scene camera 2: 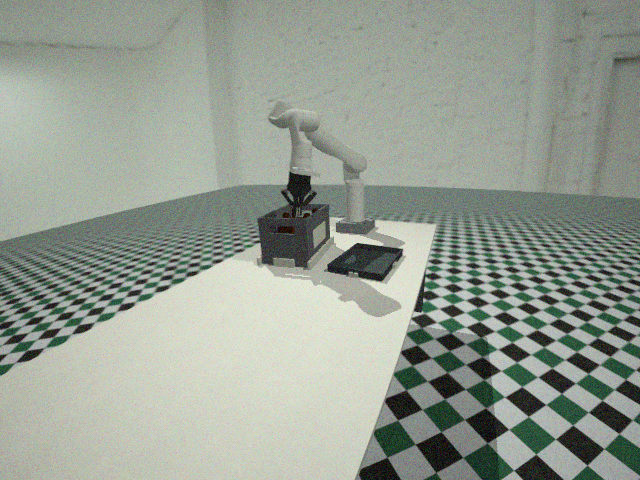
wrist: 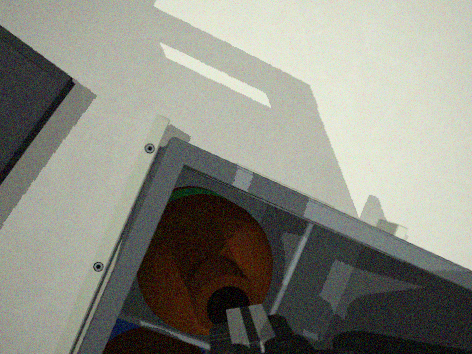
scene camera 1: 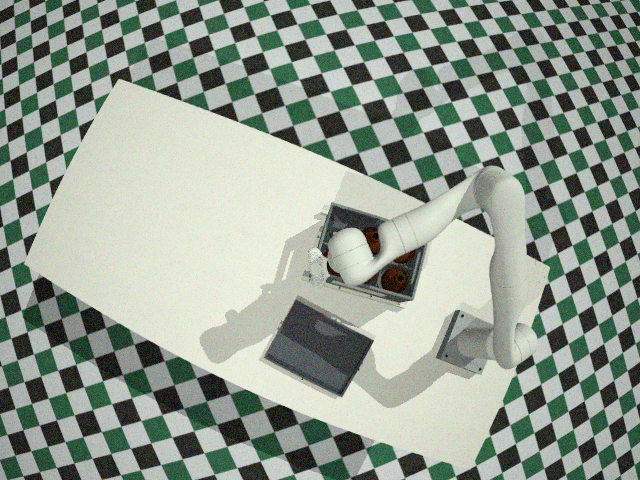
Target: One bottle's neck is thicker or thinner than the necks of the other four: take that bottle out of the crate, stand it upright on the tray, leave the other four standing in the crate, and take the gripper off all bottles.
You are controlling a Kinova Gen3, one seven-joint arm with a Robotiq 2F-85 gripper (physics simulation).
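Pixels of known places: gripper, fingertip midpoint: [scene camera 2: 297, 217] [wrist: 246, 331]; arm's base at its link origin: [scene camera 2: 355, 220] [scene camera 1: 470, 341].
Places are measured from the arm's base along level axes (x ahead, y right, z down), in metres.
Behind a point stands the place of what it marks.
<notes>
A dark grey crate [scene camera 1: 345, 212] {x 0.469, y 0.253, z -0.094 m} [scene camera 2: 294, 240] {x 0.515, y 0.124, z -0.053 m} [wrist: 270, 189] {x 0.513, y 0.114, z -0.130 m} stands on the white table and holds brown bottles. In the overhead view two of them [scene camera 1: 394, 279] {x 0.300, y 0.114, z -0.098 m} [scene camera 1: 372, 238] {x 0.386, y 0.200, z -0.117 m} show past the arm. In the wrist view a brown bottle [wrist: 199, 246] {x 0.478, y 0.108, z -0.081 m} stands in the corner cell, its dark mouth right beside my fingers. My gripper [wrist: 246, 331] {x 0.460, y 0.129, z -0.123 m} [scene camera 2: 299, 210] {x 0.460, y 0.129, z -0.123 m} reaches down into the crate's top. Its fingers are pressed together next to that bottle's neck, with nothing between them. The arm hides the gripper in the overhead view. The dark tray [scene camera 1: 309, 343] {x 0.467, y -0.108, z 0.040 m} [scene camera 2: 366, 261] {x 0.437, y -0.114, z 0.040 m} lies empty beside the crate.
The arm's base [scene camera 1: 461, 340] {x 0.044, y -0.003, z -0.034 m} [scene camera 2: 355, 224] {x 0.076, y -0.014, z 0.000 m} is bolted to the table behind the crate and tray. Another brown bottle [wrist: 140, 342] {x 0.414, y 0.103, z -0.051 m} shows at the wrist view's lower edge. A checkered floor surrounds the table [scene camera 1: 175, 214] {x 0.956, y 0.152, z 0.046 m}.
</notes>
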